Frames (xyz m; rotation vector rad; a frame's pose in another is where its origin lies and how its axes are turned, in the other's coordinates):
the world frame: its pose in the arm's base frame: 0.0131 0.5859 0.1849 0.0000 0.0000 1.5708
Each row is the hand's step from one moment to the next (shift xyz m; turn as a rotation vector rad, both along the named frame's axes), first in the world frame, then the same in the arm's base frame.
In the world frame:
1: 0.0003 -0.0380 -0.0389 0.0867 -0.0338 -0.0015
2: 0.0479 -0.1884 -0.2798 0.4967 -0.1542 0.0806
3: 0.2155 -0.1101 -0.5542 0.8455 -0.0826 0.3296
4: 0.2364 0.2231 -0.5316 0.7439 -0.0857 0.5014
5: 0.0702 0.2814 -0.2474 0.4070 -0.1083 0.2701
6: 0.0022 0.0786 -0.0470 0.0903 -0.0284 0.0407
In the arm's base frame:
1: 0.0380 0.0003 -0.0389 0.0338 0.0867 -0.0015
2: 0.1884 0.0479 -0.2798 0.1542 0.4967 0.0806
3: 0.1101 0.2155 -0.5542 0.0826 0.8455 0.3296
4: -0.2231 0.2364 -0.5316 0.0857 0.7439 0.5014
5: -0.2814 0.0702 -0.2474 0.1083 0.4070 0.2701
6: -0.0786 0.0022 -0.0470 0.0284 0.0903 0.0407

